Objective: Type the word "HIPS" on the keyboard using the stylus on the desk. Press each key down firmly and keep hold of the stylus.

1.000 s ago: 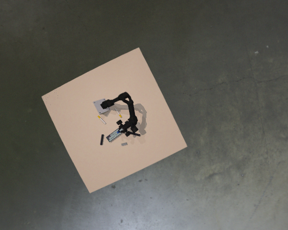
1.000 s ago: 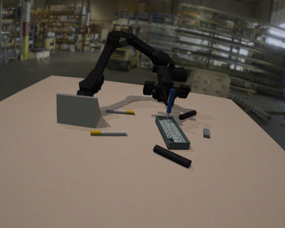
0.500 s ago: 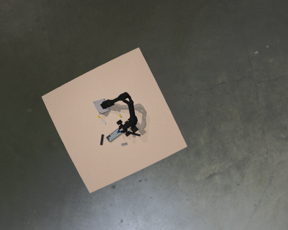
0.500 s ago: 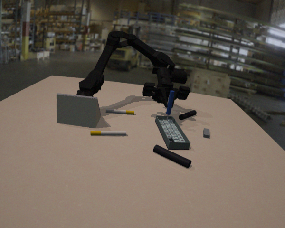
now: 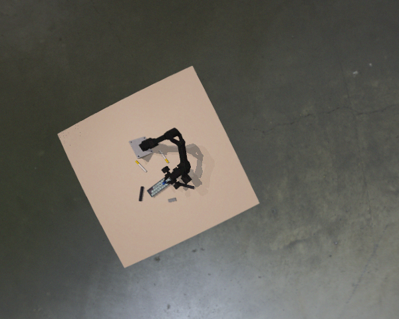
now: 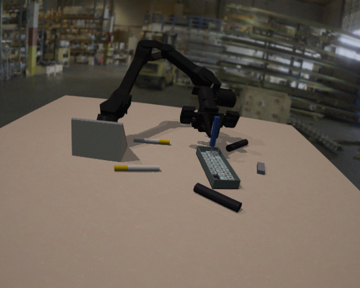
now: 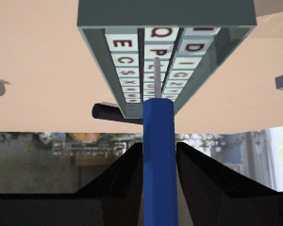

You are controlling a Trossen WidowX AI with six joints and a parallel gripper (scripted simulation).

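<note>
The blue stylus lies 1 cm below my gripper tip. Round my gripper tip: grey block: 16 cm ahead, 5 cm to the right, 7 cm below; stylus tip: 5 cm below.
</note>
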